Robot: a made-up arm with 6 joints.
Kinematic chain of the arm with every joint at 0, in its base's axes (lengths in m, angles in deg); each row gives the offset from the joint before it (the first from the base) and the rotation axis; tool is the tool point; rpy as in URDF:
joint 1: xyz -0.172 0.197 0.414 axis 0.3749 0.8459 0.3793
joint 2: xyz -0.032 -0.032 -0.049 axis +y
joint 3: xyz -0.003 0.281 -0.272 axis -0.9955 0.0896 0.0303
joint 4: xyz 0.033 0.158 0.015 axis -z
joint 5: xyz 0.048 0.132 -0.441 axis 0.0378 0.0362 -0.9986
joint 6: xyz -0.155 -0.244 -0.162 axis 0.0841 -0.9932 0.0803
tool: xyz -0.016 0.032 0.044 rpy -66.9 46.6 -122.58
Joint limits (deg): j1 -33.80..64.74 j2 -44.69..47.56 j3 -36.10..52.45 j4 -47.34..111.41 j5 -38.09..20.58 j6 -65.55..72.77
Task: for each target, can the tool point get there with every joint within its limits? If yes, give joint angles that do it. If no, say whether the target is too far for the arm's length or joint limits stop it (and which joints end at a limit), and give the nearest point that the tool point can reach.
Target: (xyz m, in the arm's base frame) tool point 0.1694 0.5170 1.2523
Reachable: no: joint limits stop it (at a limit: joint 1, joint 2, joint 3, joint 5) | nearest point -0.8595 0.6583 1.0045 | short by 1.068 m
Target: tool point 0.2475 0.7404 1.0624
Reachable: no: joint limits stop it (at a limit: joint 1, joint 2, joint 3, joint 4, joint 5) | nearest point 0.6320 0.6543 0.2797 | short by 0.876 m
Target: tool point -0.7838 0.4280 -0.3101
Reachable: yes | joints 8.18 29.58 29.73 91.23 12.53 -54.84
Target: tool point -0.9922 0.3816 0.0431
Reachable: yes | joints 40.66 19.17 20.98 79.89 -18.07 -49.04
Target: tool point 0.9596 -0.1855 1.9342
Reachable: no: too far | nearest point 0.4697 -0.1650 0.3246 | short by 1.683 m
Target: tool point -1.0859 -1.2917 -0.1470
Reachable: no: too far | nearest point -0.7807 -0.1732 0.3847 | short by 1.276 m
